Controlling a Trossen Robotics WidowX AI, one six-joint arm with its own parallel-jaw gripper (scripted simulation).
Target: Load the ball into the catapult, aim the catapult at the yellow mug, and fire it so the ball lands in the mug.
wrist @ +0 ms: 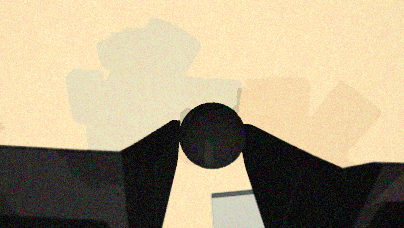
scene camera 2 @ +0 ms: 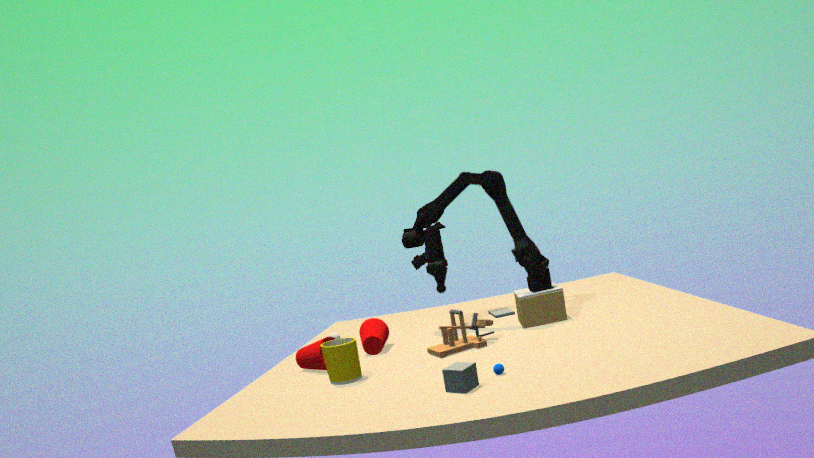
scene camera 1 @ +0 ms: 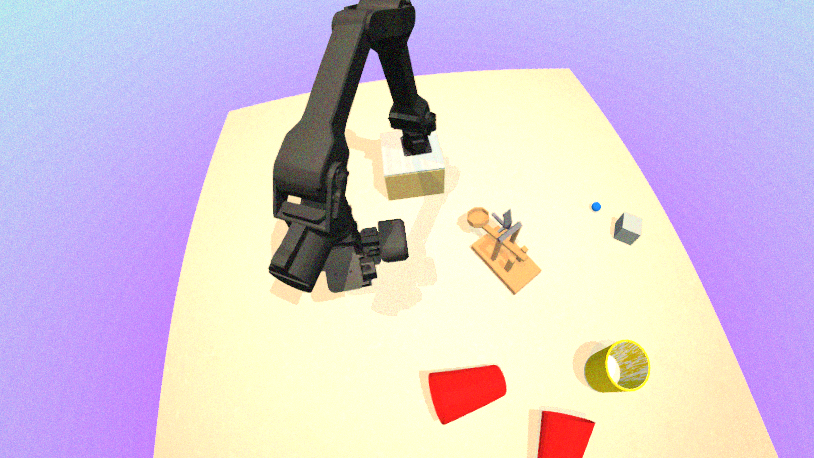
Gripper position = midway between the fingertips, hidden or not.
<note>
My gripper (scene camera 1: 355, 269) holds a black ball (wrist: 212, 135). Further things: a yellow mug (scene camera 1: 624, 366).
The yellow mug also shows in scene camera 2 (scene camera 2: 341, 356). My gripper also shows in the wrist view (wrist: 210, 130) and in scene camera 2 (scene camera 2: 441, 290). Scene camera 1 does not show the black ball, which is hidden by my gripper. The wrist view does not show the yellow mug: it is out of frame.
</note>
